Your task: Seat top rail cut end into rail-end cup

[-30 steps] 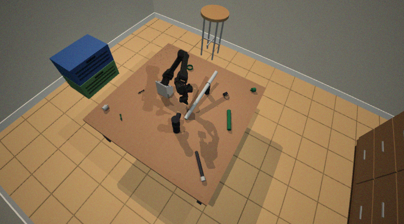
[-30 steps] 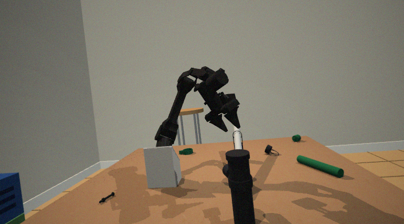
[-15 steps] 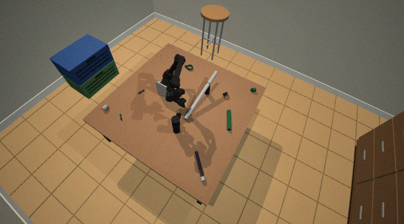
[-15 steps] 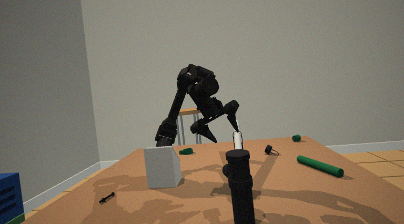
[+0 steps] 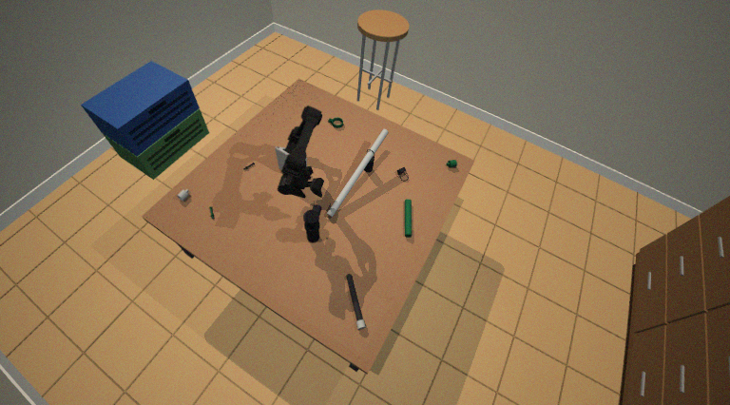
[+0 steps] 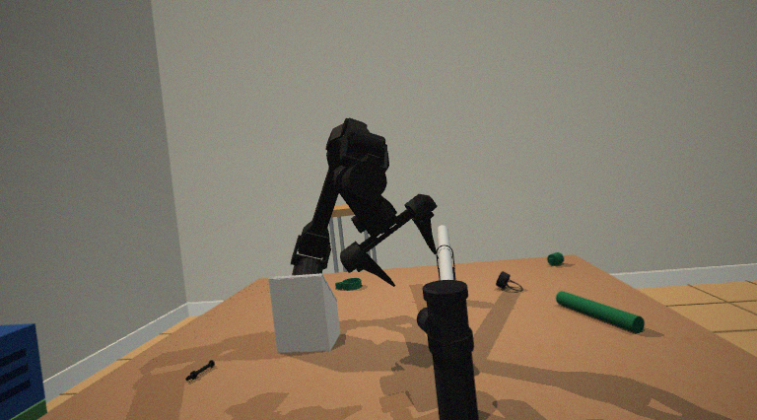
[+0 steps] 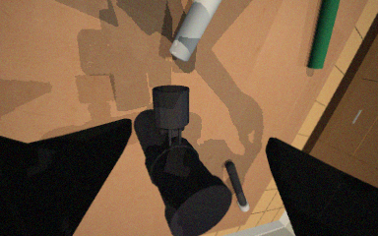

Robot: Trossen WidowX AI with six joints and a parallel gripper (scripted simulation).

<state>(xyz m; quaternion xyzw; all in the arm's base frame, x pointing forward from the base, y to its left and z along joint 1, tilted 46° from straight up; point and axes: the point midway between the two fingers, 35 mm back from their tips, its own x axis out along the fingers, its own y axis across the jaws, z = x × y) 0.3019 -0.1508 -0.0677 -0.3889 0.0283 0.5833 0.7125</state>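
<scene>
Right now the black cup is 90 mm below my gripper tip, 30 mm ahead of it and 20 mm to the right of it. From my gripper tip the other things lie so: loop cap 430 mm to the left, 110 mm below; green tube 350 mm ahead, 310 mm to the left, 190 mm below; bolt 490 mm behind, 200 mm below.
</scene>
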